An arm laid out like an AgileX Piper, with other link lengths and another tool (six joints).
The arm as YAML. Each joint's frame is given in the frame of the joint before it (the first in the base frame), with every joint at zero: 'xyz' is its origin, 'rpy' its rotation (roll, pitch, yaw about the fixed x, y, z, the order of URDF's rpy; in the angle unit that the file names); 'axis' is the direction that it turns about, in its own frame. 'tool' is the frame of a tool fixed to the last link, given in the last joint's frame.
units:
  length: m
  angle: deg
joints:
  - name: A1
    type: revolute
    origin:
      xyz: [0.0, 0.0, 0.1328]
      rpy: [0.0, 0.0, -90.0]
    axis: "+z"
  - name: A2
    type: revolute
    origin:
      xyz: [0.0, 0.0, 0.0]
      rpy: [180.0, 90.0, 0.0]
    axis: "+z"
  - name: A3
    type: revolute
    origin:
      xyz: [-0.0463, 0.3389, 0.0]
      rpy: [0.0, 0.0, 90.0]
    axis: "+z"
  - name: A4
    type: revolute
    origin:
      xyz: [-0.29, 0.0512, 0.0]
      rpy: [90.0, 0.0, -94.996]
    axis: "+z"
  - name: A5
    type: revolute
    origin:
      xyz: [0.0, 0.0, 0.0]
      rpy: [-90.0, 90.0, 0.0]
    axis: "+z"
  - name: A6
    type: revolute
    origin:
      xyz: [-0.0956, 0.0, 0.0]
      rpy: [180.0, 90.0, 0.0]
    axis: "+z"
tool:
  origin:
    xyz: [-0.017, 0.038, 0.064]
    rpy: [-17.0, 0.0, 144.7]
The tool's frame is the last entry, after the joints.
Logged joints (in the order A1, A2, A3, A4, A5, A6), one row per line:
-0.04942, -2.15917, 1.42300, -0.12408, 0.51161, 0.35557
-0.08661, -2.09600, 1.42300, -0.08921, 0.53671, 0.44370
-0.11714, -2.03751, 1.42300, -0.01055, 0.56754, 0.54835
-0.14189, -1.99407, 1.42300, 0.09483, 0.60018, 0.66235
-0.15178, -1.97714, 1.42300, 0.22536, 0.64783, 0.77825
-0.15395, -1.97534, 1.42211, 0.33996, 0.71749, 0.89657
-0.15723, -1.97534, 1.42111, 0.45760, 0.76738, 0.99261
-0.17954, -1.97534, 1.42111, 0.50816, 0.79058, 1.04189
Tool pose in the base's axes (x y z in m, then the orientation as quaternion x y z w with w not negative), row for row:
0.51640, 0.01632, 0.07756, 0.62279, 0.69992, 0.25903, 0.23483
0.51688, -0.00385, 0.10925, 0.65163, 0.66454, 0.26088, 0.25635
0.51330, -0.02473, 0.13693, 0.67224, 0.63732, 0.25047, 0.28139
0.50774, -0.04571, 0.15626, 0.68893, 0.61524, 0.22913, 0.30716
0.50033, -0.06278, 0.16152, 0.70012, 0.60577, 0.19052, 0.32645
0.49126, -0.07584, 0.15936, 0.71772, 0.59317, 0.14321, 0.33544
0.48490, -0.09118, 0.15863, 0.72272, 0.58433, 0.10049, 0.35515
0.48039, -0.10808, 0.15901, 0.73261, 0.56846, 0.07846, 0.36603
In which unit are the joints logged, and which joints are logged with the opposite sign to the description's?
The joints are logged in radians. Opposite sign: A2, A3, A4.
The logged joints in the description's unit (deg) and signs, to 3 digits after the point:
-2.832, 123.711, -81.532, 7.109, 29.313, 20.373
-4.962, 120.092, -81.532, 5.111, 30.751, 25.422
-6.712, 116.741, -81.532, 0.604, 32.518, 31.418
-8.130, 114.252, -81.532, -5.433, 34.388, 37.950
-8.696, 113.282, -81.532, -12.912, 37.118, 44.590
-8.821, 113.179, -81.481, -19.478, 41.109, 51.370
-9.009, 113.179, -81.424, -26.219, 43.968, 56.872
-10.287, 113.179, -81.424, -29.115, 45.297, 59.696

